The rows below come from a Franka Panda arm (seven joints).
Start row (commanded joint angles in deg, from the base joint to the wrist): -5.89, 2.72, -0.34, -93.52, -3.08, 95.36, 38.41
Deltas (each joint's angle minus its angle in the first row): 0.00, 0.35, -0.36, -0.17, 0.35, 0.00, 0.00; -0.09, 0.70, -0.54, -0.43, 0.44, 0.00, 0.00; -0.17, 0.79, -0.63, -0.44, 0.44, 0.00, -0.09; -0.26, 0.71, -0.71, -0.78, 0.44, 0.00, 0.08; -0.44, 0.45, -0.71, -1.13, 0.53, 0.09, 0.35; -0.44, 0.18, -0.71, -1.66, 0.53, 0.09, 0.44; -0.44, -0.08, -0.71, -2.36, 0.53, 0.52, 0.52; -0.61, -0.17, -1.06, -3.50, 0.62, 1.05, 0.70; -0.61, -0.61, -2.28, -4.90, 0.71, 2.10, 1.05; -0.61, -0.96, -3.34, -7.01, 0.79, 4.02, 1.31; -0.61, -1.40, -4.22, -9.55, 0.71, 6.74, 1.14
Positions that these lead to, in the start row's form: -5.89, 3.07, -0.70, -93.69, -2.73, 95.36, 38.41; -5.98, 3.42, -0.88, -93.95, -2.64, 95.36, 38.41; -6.06, 3.51, -0.97, -93.96, -2.64, 95.36, 38.32; -6.15, 3.43, -1.05, -94.30, -2.64, 95.36, 38.49; -6.33, 3.17, -1.05, -94.65, -2.55, 95.45, 38.76; -6.33, 2.90, -1.05, -95.18, -2.55, 95.45, 38.85; -6.33, 2.64, -1.05, -95.88, -2.55, 95.88, 38.93; -6.50, 2.55, -1.40, -97.02, -2.46, 96.41, 39.11; -6.50, 2.11, -2.62, -98.42, -2.37, 97.46, 39.46; -6.50, 1.76, -3.68, -100.53, -2.29, 99.38, 39.72; -6.50, 1.32, -4.56, -103.07, -2.37, 102.10, 39.55
